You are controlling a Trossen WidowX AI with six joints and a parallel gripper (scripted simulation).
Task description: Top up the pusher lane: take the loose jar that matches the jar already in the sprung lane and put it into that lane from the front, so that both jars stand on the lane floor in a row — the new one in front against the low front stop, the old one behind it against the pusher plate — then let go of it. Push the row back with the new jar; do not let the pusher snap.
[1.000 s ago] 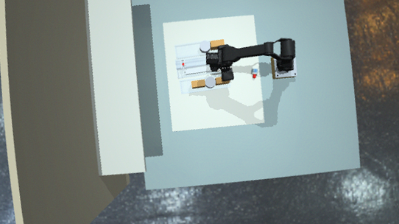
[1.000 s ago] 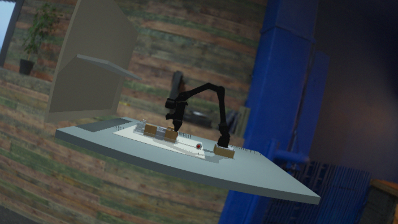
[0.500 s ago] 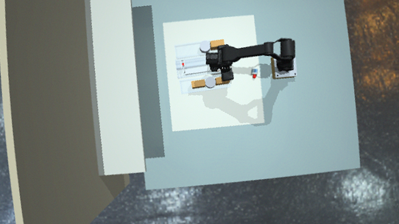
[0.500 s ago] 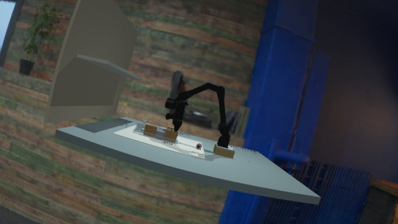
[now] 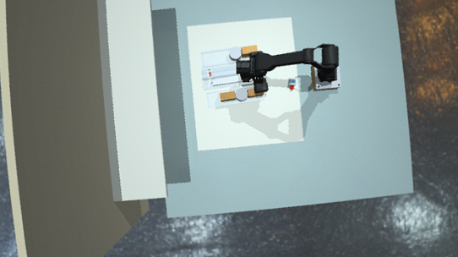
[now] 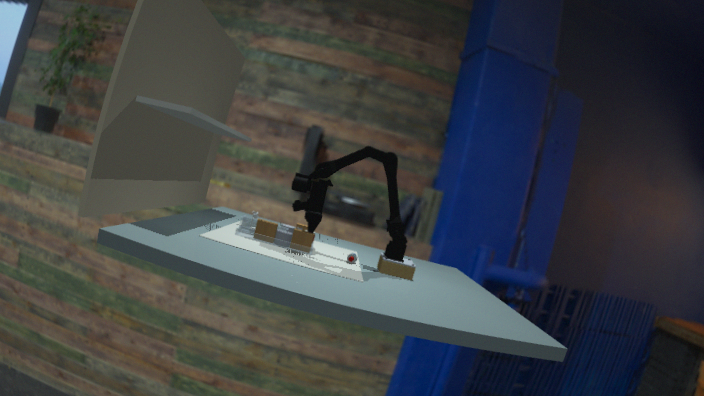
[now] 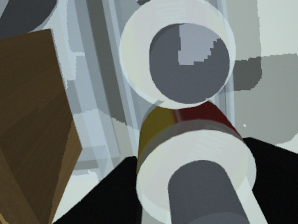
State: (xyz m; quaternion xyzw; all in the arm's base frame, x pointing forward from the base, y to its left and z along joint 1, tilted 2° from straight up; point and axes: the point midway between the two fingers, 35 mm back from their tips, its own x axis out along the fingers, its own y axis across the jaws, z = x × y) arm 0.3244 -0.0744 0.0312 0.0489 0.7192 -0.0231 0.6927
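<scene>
My gripper tip is 15 cm short of the lane, 4 cm to the left of it and 3 cm above it. From my gripper tip the other things lie so: small jar 16 cm behind, 8 cm to the left, 3 cm below; shelf 51 cm ahead, 6 cm to the right, 32 cm above; red mark 22 cm ahead, 6 cm to the right, 2 cm above.
</scene>
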